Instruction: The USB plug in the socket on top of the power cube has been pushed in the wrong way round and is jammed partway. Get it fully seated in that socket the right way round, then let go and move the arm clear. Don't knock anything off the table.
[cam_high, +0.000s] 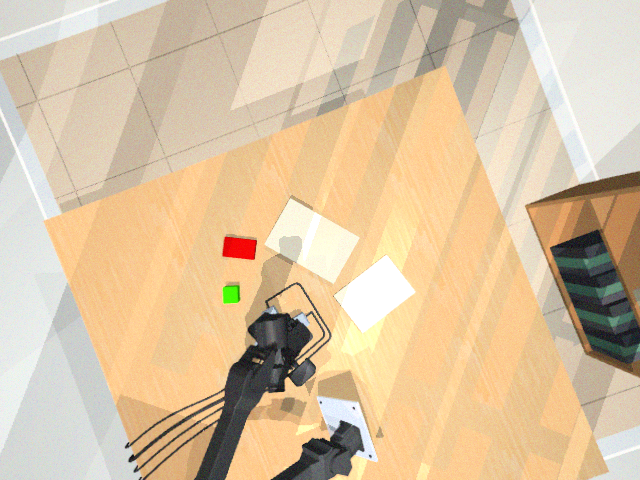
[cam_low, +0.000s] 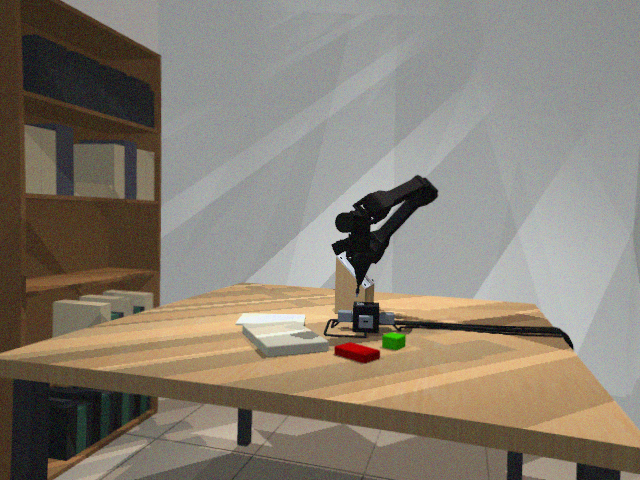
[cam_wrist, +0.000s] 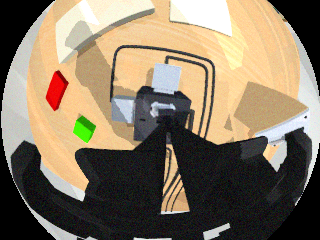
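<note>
Now: the USB plug 2 cm below my gripper tip. The rest, counted from my gripper tip: white sheet: 27 cm to the right, 13 cm below, 4 cm ahead; then book: 24 cm ahead, 12 cm to the right, 12 cm below; then green block: 15 cm to the left, 14 cm ahead, 12 cm below.
</note>
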